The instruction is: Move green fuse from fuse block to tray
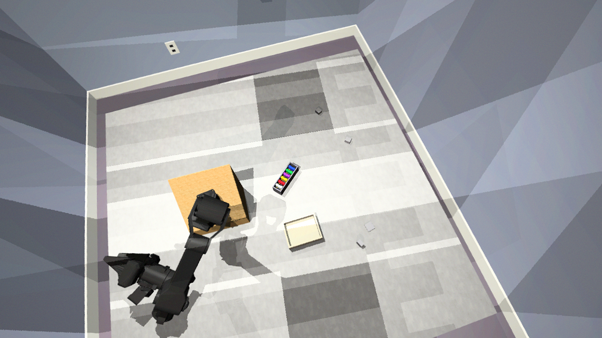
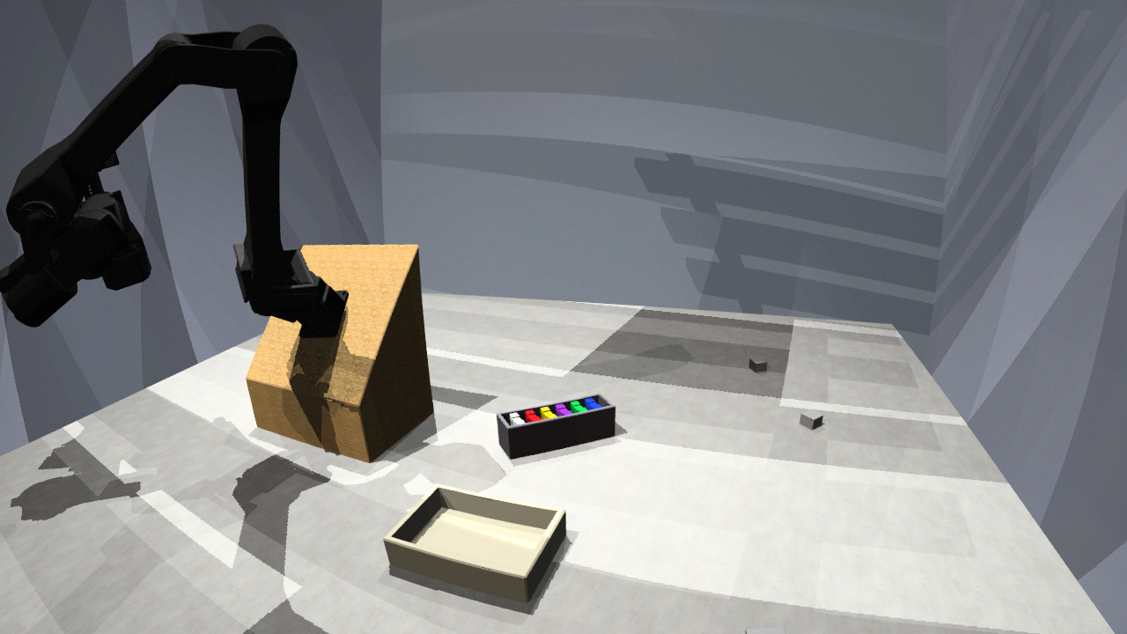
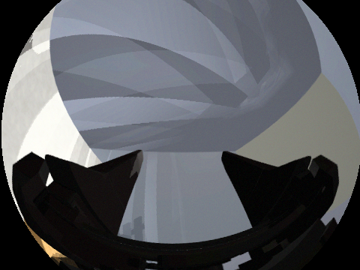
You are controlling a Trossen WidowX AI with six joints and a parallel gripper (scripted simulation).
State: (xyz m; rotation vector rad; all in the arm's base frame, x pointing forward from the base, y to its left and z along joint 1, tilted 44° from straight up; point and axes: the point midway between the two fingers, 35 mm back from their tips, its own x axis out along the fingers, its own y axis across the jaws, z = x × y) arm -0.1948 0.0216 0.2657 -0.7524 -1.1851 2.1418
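My gripper tip is now 52 cm short of the tray, 34 cm above it and 5 cm to the left of it. The rest, counted from my gripper tip: green fuse 55 cm ahead, 32 cm below, 19 cm to the left.
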